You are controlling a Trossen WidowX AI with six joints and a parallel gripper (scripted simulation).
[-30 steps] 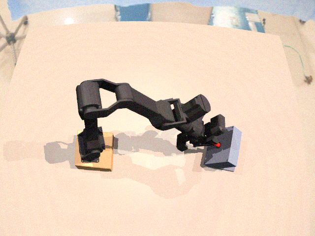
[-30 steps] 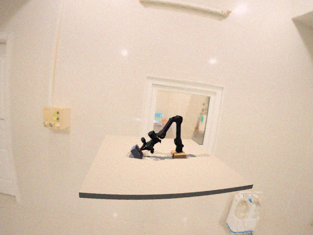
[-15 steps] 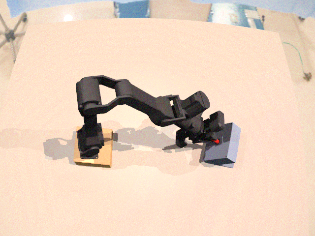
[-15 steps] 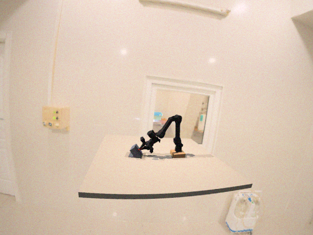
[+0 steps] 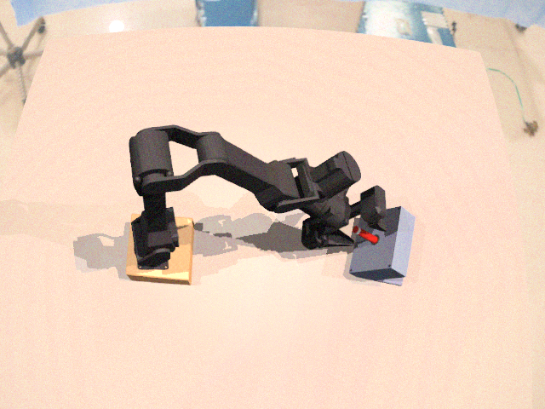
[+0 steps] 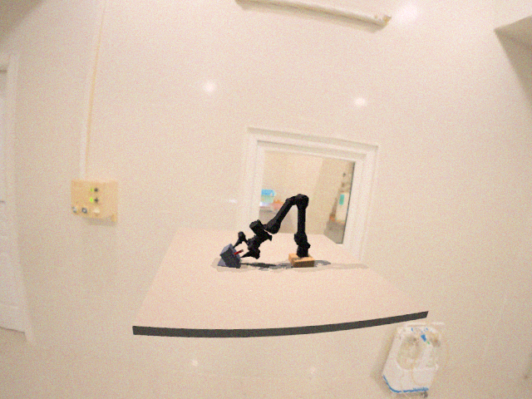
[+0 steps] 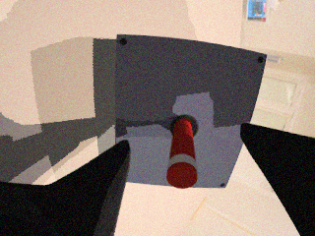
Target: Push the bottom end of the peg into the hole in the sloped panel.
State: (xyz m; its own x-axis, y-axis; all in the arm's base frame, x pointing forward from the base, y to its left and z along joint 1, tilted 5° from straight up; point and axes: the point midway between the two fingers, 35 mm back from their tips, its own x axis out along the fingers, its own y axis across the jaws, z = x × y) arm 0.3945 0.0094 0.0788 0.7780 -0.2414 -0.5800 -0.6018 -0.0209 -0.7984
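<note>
Right now my gripper tip is 10 mm below the red round peg and 10 mm past it. Also, from my gripper tip: blue-grey sloped panel: 30 mm below, 30 mm ahead, 10 mm to the right.
</note>
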